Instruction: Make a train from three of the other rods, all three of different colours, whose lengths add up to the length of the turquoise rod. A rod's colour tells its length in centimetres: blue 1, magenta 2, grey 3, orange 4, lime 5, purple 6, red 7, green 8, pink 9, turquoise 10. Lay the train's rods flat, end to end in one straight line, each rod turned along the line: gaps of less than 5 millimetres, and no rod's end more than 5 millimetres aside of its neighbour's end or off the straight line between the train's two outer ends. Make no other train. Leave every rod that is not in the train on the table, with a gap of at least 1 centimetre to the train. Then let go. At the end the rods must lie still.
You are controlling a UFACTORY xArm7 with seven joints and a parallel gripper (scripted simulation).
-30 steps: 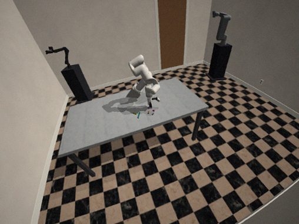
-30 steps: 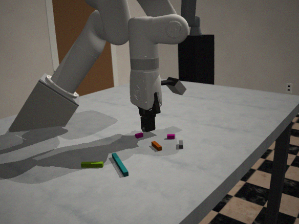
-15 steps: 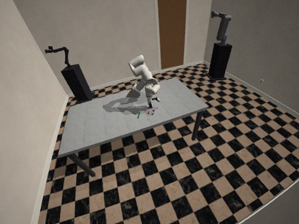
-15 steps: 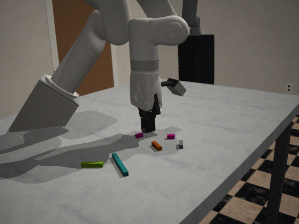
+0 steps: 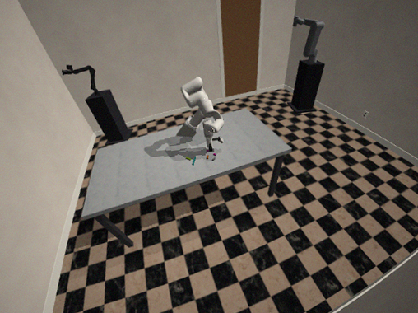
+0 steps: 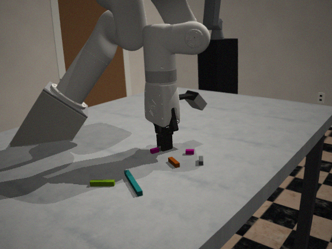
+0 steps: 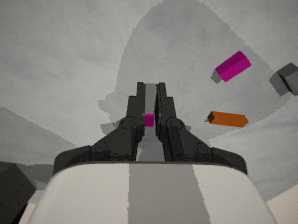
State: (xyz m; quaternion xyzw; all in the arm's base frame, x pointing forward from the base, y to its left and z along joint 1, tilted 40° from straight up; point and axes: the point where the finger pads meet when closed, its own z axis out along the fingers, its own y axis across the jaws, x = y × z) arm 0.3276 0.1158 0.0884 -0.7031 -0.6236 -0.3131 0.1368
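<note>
Now: the lime rod 200 mm to the right of my hand, 80 mm ahead of it and 20 mm below it. Round my hand: turquoise rod 150 mm to the right, 110 mm ahead, 20 mm below; then orange rod 90 mm ahead, 30 mm to the right, 20 mm below.
</note>
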